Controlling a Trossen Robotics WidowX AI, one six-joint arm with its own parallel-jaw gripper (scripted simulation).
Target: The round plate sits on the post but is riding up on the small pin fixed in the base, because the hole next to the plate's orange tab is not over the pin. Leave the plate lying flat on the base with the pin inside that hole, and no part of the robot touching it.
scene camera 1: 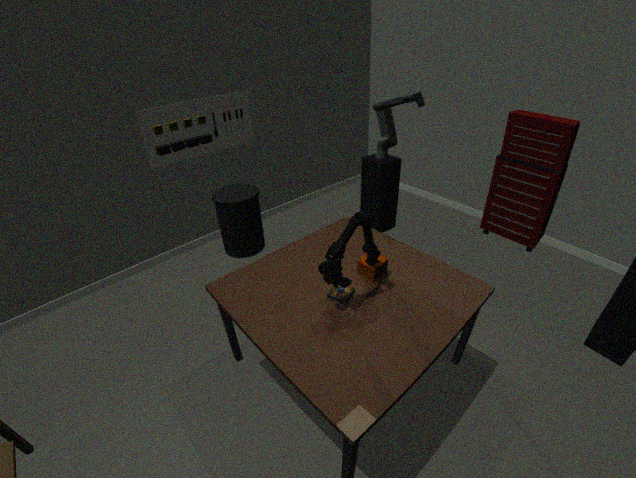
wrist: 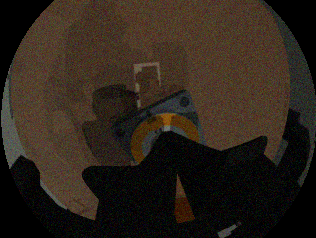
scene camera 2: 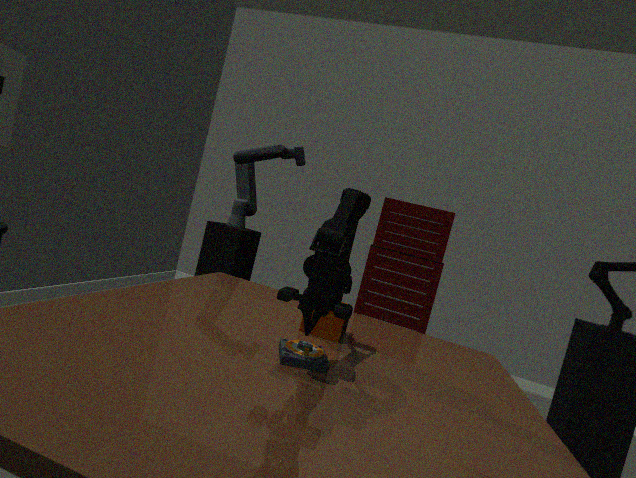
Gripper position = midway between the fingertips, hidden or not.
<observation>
The gripper [scene camera 2: 306, 335] is shut, with nothing in its grasp. Also in view: a base [scene camera 2: 287, 358].
The gripper also shows in the wrist view [wrist: 166, 136]. The base shows as well in the wrist view [wrist: 181, 102].
</observation>
